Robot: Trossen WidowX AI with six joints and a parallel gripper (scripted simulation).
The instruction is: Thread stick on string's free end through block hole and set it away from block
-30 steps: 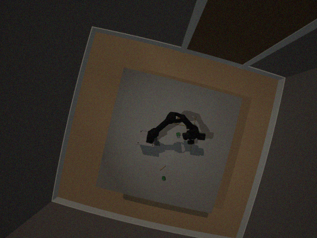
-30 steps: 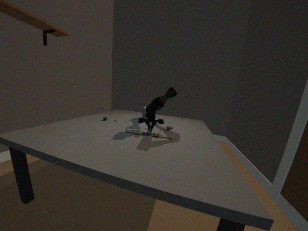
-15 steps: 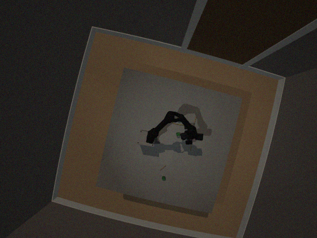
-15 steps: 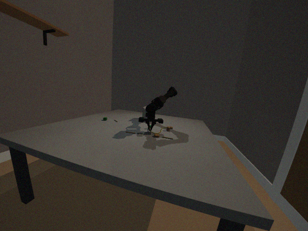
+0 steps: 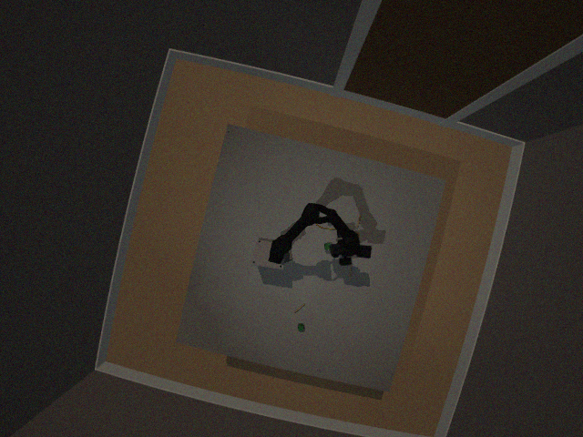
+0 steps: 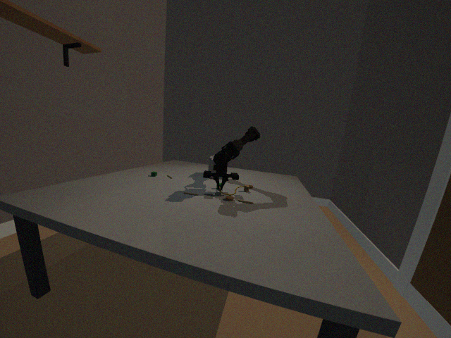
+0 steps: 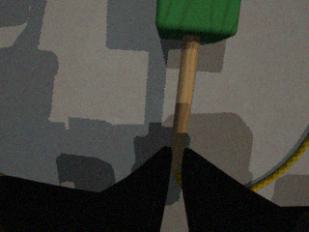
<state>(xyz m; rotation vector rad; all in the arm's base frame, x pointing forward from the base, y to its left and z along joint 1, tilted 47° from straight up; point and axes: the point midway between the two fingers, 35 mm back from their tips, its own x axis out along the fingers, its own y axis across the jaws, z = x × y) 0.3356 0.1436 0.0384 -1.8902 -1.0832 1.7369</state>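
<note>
The green cube lies 7 cm behind my gripper tip and 2 cm to the right of it. The rest, counted from my gripper tip: wooden disc (7 cm to the left, 7 cm ahead, 1 cm below); then thin wooden stick (1 cm behind).
</note>
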